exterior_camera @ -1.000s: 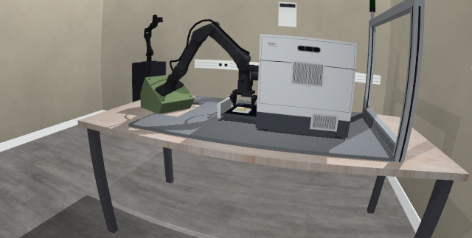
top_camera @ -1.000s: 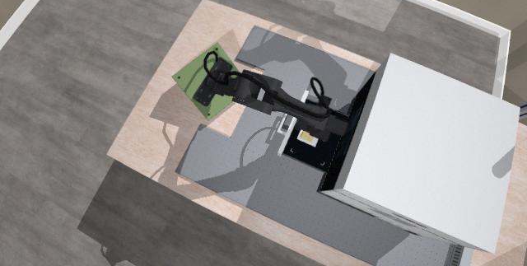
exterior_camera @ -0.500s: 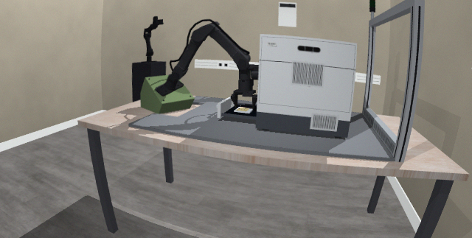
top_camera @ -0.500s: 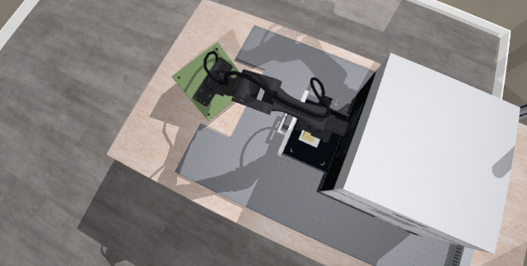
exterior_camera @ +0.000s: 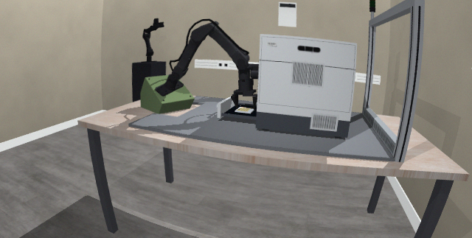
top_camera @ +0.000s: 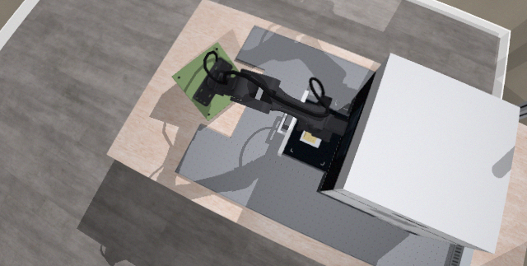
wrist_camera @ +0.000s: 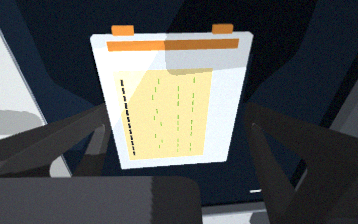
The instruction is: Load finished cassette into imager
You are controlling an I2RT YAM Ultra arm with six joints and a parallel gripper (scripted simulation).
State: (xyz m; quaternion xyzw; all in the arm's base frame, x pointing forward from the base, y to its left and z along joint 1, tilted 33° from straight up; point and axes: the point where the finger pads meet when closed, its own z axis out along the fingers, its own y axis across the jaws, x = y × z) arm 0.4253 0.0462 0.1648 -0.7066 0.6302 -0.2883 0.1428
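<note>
Right now the drawer is 20 mm ahead of my hand. From my hand the other things lie so: cassette FINISHED 10 mm below.
</note>
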